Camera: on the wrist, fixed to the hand. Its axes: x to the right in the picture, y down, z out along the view.
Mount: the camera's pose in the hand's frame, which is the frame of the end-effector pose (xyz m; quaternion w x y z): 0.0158 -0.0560 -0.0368 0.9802 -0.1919 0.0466 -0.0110
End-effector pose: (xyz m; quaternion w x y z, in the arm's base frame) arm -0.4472 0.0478 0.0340 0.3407 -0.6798 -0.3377 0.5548
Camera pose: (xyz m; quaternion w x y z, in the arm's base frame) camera -0.4130 0.0880 0.0782 0.2253 -0.7539 -0.4291 0.4436
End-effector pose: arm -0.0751 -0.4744 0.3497 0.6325 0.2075 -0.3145 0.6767
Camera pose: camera -0.0173 -0.4375 0.3432 0.6819 0.0539 -0.4064 0.6057
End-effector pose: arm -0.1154 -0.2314 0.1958 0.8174 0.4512 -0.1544 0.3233
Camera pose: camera -0.0677 -0.2159 0.1486 0.8986 0.2720 -0.1703 0.2993
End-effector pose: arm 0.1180 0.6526 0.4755 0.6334 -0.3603 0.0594 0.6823
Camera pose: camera 0.1851 0.6565 0.4606 0.5565 -0.5072 -0.0472 0.6564
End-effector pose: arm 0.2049 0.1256 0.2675 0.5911 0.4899 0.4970 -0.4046
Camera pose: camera 0.1466 0.1511 0.2411 0.6458 0.3802 0.5977 -0.2849
